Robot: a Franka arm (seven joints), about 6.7 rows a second.
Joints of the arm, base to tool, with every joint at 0 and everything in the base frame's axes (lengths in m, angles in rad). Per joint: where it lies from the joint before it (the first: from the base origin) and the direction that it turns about. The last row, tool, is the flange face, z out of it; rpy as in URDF.
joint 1: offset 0 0 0.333 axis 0 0 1
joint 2: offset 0 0 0 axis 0 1 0
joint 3: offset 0 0 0.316 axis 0 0 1
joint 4: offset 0.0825 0 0 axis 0 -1 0
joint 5: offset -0.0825 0 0.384 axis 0 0 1
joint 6: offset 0 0 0 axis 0 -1 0
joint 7: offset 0.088 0 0 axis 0 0 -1
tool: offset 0 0 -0.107 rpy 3.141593 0 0
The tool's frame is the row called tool.
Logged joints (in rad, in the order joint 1, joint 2, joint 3, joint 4, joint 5, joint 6, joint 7), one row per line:
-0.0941 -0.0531 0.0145 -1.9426 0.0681 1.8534 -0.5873
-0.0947 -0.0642 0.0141 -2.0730 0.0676 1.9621 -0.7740
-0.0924 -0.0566 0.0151 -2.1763 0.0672 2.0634 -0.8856
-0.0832 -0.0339 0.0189 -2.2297 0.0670 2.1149 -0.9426
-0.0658 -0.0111 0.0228 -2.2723 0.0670 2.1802 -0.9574
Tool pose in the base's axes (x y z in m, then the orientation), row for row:
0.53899 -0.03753 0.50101 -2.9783 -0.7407 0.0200
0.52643 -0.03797 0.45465 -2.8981 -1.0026 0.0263
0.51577 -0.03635 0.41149 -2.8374 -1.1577 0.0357
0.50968 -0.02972 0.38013 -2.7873 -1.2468 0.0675
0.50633 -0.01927 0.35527 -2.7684 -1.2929 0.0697
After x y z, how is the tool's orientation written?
As a rotation vector, in radians.
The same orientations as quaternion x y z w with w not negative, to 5 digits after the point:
-0.96978 -0.24118 0.00651 0.03624
-0.94435 -0.32670 0.00857 0.03742
-0.92515 -0.37747 0.01164 0.03844
-0.91174 -0.40784 0.02208 0.04368
-0.90500 -0.42265 0.02279 0.04267

